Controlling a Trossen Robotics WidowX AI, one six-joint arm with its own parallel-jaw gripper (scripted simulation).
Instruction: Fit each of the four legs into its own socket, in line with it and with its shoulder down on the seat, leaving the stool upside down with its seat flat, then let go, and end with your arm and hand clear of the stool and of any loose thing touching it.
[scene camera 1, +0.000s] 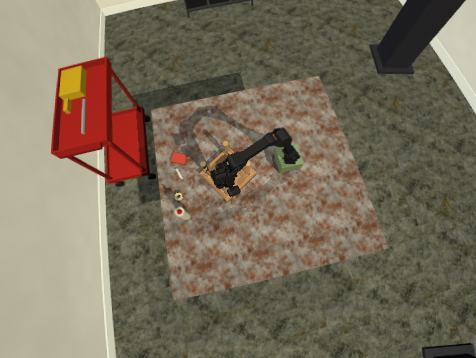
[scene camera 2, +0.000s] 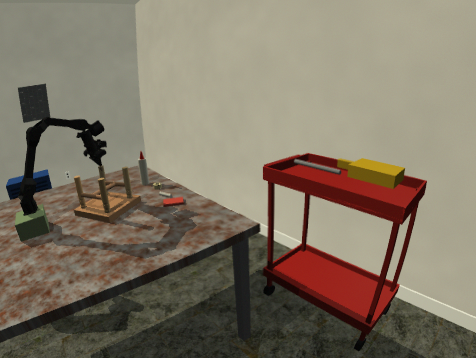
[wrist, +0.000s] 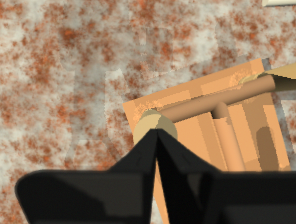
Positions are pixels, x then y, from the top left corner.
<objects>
A stool leg (scene camera 2: 102, 182) is 1.26 m from the lens.
</objects>
